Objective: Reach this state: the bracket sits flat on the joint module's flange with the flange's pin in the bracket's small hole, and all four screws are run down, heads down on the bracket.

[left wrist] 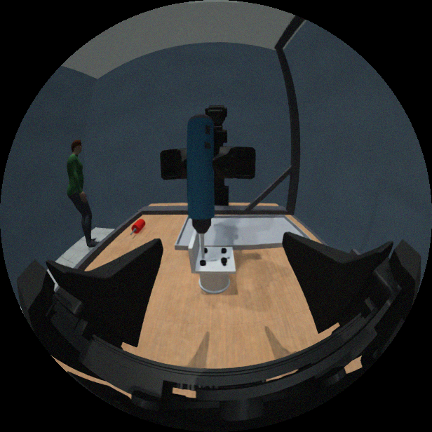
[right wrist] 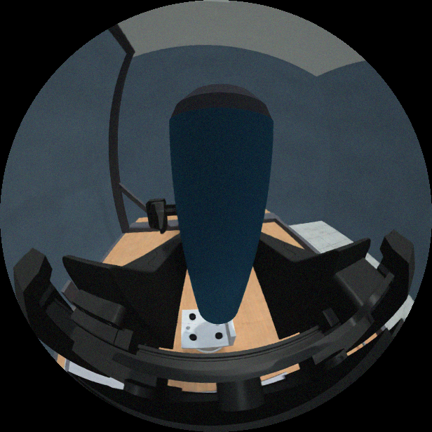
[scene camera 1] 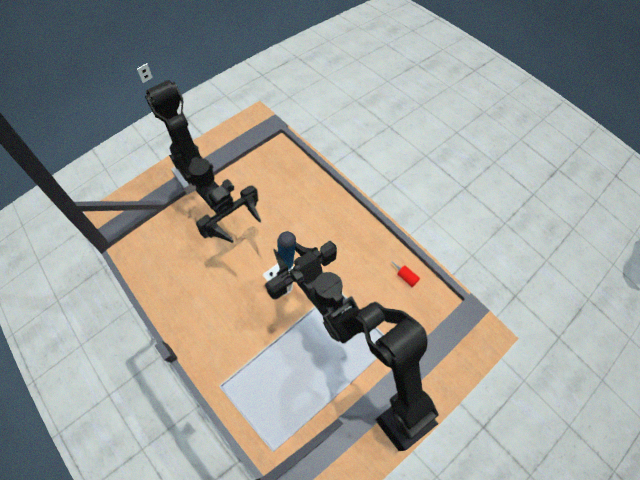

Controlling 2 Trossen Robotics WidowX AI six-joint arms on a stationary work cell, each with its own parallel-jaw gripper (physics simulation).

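Places are measured from the left arm's base along level axes (x ahead, y left, z up), in centimetres.
Pixels of known places: left gripper, between the fingertips: [scene camera 1: 247, 231]; right arm's base, origin of its link: [scene camera 1: 409, 420].
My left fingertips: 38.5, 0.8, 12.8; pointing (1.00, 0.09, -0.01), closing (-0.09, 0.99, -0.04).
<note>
Ahead of a thing's pixels: the offset from my left fingertips to its top centre, as dx, dy, dz.
A white bracket [scene camera 1: 276, 270] [left wrist: 214, 268] [right wrist: 200, 344] lies flat on the round joint module [left wrist: 214, 282], its upright wall at the left in the left wrist view. A small dot, apparently the pin in its hole, shows at one edge. Four black screw heads are on the bracket in the left wrist view; the front right screw [left wrist: 224, 261] looks slightly taller. My right gripper [scene camera 1: 286, 262] [right wrist: 217, 235] is shut on the blue screwdriver @[+12.5, +3.8, +13.3] [scene camera 1: 285, 250] [left wrist: 200, 170] [right wrist: 220, 200], upright, its bit over the left screws; exact contact is unclear. My left gripper [scene camera 1: 246, 230] [left wrist: 223, 242] is open, empty and apart from the bracket.
A red tool @[+29.5, +31.7, -13.6] [scene camera 1: 408, 275] [left wrist: 138, 226] with a thin shaft lies on the table near the frame's edge. A pale tray @[+34.4, -6.4, -15.4] [scene camera 1: 263, 408] [left wrist: 270, 231] lies beyond the module in the left wrist view. A dark frame borders the table. A person [left wrist: 75, 175] stands beyond it.
</note>
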